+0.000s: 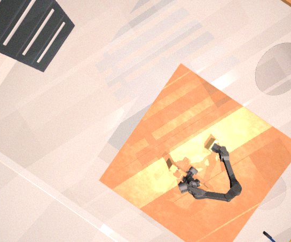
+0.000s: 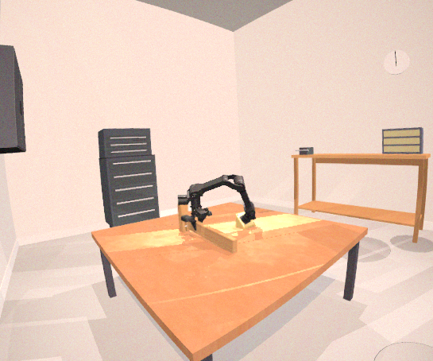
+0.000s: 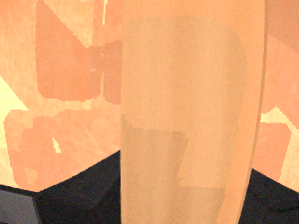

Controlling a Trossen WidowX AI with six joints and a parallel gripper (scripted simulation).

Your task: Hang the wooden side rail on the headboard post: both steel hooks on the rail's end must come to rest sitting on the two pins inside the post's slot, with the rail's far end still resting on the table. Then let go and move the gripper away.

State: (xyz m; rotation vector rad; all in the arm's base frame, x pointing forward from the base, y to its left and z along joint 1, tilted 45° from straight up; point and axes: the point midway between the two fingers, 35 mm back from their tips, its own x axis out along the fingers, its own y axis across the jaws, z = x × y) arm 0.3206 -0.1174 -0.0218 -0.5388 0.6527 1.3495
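The wooden headboard post lies 160 mm to the right of my gripper tip, 40 mm above it and 20 mm behind it.
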